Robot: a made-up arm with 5 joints.
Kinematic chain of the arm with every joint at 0, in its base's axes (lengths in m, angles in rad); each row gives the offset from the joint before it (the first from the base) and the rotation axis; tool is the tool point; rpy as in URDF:
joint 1: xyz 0 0 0.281 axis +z
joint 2: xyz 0 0 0 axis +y
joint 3: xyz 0.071 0 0.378 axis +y
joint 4: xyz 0.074 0 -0.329 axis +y
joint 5: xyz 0.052 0 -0.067 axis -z
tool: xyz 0 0 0 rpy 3.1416 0 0
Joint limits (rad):
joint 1: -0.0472..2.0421
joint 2: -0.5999..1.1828
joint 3: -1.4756..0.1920
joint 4: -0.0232..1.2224
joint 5: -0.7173..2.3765
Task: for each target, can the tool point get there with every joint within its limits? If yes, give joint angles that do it. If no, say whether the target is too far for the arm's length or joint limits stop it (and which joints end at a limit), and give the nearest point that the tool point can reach.
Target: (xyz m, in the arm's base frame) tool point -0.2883 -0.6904 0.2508
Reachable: no: joint limits stop it (at a limit: joint 2, joint 3) | nearest point -0.0063 -0.0150 0.2247 | short by 0.732 m
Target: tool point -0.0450 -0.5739 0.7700
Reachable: no: joint limits stop it (at a limit: joint 1, joint 2, joint 3, joint 4) | nearest point 0.1819 -0.0086 0.8521 | short by 0.615 m
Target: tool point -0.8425 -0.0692 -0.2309
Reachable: no: too far | nearest point -0.1530 0.3002 -0.0619 | short by 0.800 m
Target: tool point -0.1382 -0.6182 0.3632
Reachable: no: joint limits stop it (at a limit: joint 2, joint 3) | nearest point -0.0032 -0.0143 0.2384 | short by 0.631 m
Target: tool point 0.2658 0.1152 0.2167
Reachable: yes | joints 0.4091 0.2981 -0.2916 0.1765 1.6631
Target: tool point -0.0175 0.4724 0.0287
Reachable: yes | joints 1.6079 0.9777 -1.0532 0.4856 0.6777
